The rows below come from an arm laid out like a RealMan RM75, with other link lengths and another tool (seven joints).
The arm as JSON. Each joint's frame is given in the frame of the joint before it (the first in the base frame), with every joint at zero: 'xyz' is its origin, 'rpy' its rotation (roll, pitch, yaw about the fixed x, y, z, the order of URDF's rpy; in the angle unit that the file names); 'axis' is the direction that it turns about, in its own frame. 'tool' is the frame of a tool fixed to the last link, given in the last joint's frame.
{
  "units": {
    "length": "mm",
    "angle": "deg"
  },
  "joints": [
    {
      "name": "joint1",
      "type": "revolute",
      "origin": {
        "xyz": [
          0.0,
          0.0,
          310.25
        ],
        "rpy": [
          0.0,
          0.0,
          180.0
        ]
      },
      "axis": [
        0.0,
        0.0,
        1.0
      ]
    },
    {
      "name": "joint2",
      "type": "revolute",
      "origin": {
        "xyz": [
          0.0,
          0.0,
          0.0
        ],
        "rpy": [
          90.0,
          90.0,
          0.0
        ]
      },
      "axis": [
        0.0,
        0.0,
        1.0
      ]
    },
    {
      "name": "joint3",
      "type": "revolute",
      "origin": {
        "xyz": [
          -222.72,
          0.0,
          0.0
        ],
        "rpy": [
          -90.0,
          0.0,
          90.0
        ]
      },
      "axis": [
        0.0,
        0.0,
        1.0
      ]
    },
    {
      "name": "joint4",
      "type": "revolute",
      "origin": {
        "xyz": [
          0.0,
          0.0,
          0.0
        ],
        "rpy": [
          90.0,
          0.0,
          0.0
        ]
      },
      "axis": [
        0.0,
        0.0,
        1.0
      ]
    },
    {
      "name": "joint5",
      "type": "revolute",
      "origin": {
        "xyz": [
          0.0,
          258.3,
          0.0
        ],
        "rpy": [
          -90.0,
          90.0,
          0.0
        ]
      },
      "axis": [
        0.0,
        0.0,
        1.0
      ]
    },
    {
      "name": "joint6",
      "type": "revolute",
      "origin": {
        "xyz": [
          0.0,
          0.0,
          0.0
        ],
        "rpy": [
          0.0,
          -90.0,
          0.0
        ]
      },
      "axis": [
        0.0,
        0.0,
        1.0
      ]
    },
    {
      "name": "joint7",
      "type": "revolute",
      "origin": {
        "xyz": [
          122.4,
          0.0,
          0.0
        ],
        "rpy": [
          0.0,
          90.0,
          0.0
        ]
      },
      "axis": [
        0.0,
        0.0,
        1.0
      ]
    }
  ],
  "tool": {
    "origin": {
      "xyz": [
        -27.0,
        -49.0,
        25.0
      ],
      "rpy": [
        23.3,
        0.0,
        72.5
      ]
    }
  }
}
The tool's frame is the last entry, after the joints.
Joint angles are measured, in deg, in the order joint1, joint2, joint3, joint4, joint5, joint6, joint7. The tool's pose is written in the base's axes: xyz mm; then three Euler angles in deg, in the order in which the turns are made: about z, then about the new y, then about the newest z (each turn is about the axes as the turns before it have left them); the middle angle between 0 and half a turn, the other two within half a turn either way. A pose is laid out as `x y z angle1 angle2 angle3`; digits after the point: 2 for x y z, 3 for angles.
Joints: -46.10, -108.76, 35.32, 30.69, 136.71, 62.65, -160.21
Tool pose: -245.84 429.75 119.80 141.785 143.784 -161.548
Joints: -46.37, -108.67, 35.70, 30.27, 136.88, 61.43, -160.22
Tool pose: -246.63 432.48 118.72 141.962 142.826 -161.412
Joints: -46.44, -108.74, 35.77, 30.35, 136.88, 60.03, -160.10
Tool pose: -247.61 435.98 119.30 141.303 141.540 -162.236
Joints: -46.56, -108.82, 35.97, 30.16, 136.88, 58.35, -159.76
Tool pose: -249.18 439.41 118.61 140.851 140.121 -162.717
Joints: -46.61, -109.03, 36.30, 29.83, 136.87, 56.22, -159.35
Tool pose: -251.82 442.75 116.39 140.577 138.496 -163.133
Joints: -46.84, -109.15, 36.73, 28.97, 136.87, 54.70, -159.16
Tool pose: -253.41 444.27 112.01 140.924 137.795 -162.934
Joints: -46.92, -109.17, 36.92, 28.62, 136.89, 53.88, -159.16
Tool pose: -254.48 445.33 110.65 141.056 137.317 -162.997
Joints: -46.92, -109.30, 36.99, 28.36, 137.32, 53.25, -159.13
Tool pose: -256.49 445.17 108.58 141.602 136.880 -162.555
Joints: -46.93, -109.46, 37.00, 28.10, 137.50, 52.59, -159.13
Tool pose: -257.79 445.37 106.54 141.833 136.569 -162.562
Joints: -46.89, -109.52, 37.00, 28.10, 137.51, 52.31, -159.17
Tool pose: -258.29 445.68 106.28 141.811 136.389 -162.743
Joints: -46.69, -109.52, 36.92, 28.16, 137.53, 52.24, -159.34
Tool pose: -259.74 445.22 106.80 141.933 136.348 -163.031
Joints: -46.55, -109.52, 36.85, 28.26, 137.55, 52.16, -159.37
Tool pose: -260.76 445.09 107.45 141.938 136.213 -163.219
